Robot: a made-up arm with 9 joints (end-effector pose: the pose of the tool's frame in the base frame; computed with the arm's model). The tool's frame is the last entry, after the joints. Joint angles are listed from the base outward.
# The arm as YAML. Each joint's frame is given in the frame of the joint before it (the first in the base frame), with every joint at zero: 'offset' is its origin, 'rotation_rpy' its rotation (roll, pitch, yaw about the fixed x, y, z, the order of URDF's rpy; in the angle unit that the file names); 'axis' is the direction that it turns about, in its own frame. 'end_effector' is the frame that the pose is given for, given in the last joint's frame.
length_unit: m
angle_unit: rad
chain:
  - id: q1
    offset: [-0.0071, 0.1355, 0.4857]
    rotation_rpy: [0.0, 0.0, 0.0]
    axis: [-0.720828, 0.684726, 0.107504]
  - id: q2
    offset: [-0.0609, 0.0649, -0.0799]
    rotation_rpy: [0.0, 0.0, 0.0]
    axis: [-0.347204, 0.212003, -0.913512]
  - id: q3
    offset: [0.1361, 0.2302, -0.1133]
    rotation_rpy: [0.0, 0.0, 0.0]
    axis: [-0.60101, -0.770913, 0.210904]
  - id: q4
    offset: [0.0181, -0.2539, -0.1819]
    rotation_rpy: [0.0, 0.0, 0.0]
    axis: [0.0, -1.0, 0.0]
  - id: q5
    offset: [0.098, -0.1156, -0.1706]
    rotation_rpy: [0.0, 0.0, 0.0]
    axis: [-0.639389, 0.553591, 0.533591]
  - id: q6
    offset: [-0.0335, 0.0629, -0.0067]
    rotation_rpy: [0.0, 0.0, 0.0]
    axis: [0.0, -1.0, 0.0]
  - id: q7
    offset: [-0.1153, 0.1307, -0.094]
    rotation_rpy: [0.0, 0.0, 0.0]
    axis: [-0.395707, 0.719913, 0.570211]
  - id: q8
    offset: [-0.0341, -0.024, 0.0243]
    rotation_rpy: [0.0, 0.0, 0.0]
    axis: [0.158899, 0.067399, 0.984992]
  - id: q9
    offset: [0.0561, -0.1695, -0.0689]
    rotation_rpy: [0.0, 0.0, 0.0]
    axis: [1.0, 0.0, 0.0]
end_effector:
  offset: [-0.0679, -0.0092, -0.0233]
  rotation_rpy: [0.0, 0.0, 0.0]
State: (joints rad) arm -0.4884 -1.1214 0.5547 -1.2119 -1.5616 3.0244 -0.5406 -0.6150 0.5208
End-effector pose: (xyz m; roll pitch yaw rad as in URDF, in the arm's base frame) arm 0.4473 0.2534 0.5844 3.0883 1.3512 -2.8248
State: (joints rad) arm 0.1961 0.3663 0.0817 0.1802 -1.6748 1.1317 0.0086 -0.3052 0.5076
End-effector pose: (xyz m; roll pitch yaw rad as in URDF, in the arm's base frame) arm 0.3316 -0.1697 -0.0224 2.4194 -0.1569 -2.6432
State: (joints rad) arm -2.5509 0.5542 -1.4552 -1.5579 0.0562 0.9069 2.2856 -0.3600 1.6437
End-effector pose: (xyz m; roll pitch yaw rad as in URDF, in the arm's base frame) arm -0.2658 0.4188 0.8784 0.3227 0.0156 2.7619
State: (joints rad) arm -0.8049 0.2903 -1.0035 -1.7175 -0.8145 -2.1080 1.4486 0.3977 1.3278
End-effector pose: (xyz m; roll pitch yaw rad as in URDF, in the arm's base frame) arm -0.0087 0.4552 0.2533 0.5911 -0.4935 -0.4694
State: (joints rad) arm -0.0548 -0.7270 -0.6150 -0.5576 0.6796 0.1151 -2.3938 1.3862 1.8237
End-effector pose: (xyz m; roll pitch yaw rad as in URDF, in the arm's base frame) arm -0.2264 0.2108 -0.1097 2.4797 -0.8855 0.4521
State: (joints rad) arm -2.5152 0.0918 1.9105 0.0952 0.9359 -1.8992 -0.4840 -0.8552 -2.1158
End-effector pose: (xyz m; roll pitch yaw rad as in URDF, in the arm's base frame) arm -0.1667 0.0396 0.7157 3.0495 0.9783 2.9168
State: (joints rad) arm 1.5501 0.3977 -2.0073 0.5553 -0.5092 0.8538 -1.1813 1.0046 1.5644
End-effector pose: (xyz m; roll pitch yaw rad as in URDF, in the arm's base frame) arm -0.7364 0.0348 0.1963 -0.4005 -0.5509 0.2743
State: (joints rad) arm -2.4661 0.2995 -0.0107 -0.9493 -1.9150 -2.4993 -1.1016 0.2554 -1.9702
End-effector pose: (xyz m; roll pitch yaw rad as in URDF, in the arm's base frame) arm 0.1935 0.3724 0.5982 0.9282 -1.0199 0.5385
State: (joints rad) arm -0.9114 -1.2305 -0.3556 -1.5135 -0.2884 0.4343 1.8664 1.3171 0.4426
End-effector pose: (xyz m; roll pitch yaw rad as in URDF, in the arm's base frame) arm 0.0564 0.4914 0.0159 1.9356 0.1055 -2.5781
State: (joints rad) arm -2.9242 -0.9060 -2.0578 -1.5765 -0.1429 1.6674 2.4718 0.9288 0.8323
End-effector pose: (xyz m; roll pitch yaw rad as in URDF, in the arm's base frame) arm -0.0446 0.7171 0.4776 -2.1522 1.2924 0.0037
